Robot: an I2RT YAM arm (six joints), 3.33 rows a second.
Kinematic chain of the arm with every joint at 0, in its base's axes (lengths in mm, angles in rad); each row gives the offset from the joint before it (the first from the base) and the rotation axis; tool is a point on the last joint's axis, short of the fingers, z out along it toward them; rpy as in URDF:
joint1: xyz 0 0 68 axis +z
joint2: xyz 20 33.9 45.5 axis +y
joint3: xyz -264 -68.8 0 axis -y
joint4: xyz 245 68.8 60 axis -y
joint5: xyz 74 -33.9 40.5 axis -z
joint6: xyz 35.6 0 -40.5 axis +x
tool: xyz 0 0 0 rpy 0 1.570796 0
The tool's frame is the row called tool.
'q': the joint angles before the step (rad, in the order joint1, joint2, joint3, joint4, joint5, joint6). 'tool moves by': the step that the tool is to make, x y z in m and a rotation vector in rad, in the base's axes. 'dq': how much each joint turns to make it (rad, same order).
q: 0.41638 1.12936 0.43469 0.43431 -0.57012 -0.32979
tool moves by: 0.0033 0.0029 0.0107 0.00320 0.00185 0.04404
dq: 0.00016 0.00056 0.04848 -0.05360 -0.04333 -0.00948
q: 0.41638 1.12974 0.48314 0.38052 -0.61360 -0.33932
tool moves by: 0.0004 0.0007 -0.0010 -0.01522 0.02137 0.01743
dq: 0.00017 0.00510 0.01191 -0.03958 -0.01510 -0.01214
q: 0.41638 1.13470 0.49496 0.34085 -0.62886 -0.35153
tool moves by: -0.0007 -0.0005 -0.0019 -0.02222 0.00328 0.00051
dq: -0.00010 -0.00212 0.00148 -0.02880 0.00525 -0.02255
